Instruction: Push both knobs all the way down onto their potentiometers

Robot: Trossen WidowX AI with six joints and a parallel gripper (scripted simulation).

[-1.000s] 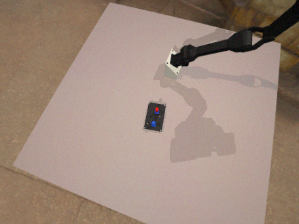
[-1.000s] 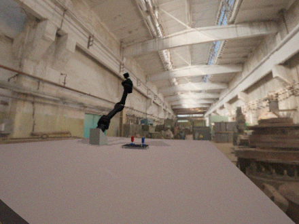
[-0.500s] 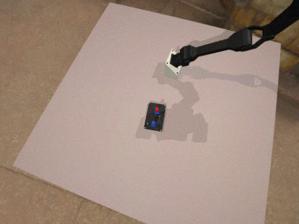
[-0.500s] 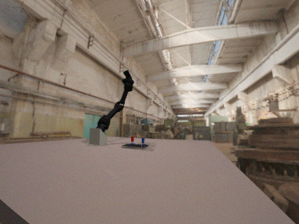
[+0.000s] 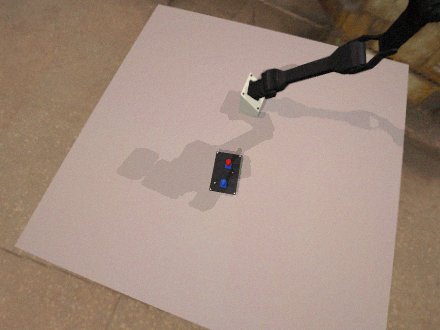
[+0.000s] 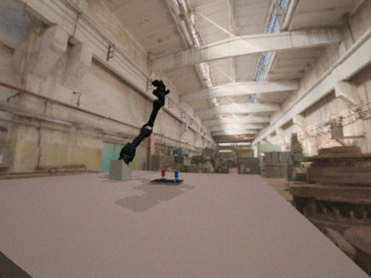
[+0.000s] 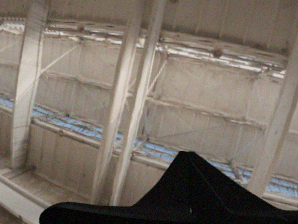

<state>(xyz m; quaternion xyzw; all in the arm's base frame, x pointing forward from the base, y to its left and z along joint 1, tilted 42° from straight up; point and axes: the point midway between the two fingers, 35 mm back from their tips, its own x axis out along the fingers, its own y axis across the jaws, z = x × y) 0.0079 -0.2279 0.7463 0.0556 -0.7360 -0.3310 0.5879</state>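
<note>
Right now my gripper tip is 19 cm short of the red knob, 37 cm to the left of it and 77 cm above it. The rest, counted from my gripper tip: blue knob: 26 cm ahead, 38 cm to the right, 77 cm below.
</note>
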